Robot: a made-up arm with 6 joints.
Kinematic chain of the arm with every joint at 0, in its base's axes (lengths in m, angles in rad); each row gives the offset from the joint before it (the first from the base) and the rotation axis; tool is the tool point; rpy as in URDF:
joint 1: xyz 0 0 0.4 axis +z
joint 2: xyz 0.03 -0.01 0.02 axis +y
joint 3: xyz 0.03 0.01 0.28 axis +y
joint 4: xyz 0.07 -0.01 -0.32 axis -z
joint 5: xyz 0.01 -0.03 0 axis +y
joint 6: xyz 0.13 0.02 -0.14 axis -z
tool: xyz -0.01 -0.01 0 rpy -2.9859 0.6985 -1.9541
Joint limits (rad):
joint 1: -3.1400..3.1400
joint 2: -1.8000..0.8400
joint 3: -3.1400..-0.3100
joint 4: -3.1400..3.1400
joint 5: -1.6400..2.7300
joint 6: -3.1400..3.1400
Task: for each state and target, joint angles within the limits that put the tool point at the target. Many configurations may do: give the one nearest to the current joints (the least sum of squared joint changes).
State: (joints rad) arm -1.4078 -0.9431 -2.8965 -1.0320 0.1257 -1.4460
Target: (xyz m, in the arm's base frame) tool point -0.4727 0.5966 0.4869
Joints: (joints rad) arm -0.8304 -1.4064 -3.0388 -0.9196 0.3294 -1.4484
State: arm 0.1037 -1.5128 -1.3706 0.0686 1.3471 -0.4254
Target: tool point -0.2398 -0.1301 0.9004
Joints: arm 0.3648 -1.6738 -1.5457 -0.0306 1.2864 -0.4327
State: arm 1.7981 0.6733 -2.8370 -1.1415 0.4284 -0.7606
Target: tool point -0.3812 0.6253 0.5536
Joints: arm 1.9294 0.8392 -2.1155 -1.5044 -0.0735 -0.7505
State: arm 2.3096 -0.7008 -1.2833 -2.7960 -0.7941 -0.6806
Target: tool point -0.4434 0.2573 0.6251
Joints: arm 2.4408 0.0601 -1.6118 -2.6501 -0.2150 -0.6743
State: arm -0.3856 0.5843 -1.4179 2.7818 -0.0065 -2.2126
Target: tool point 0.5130 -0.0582 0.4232
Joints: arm -0.0374 0.2850 -1.4642 2.8929 -0.0877 -2.2029
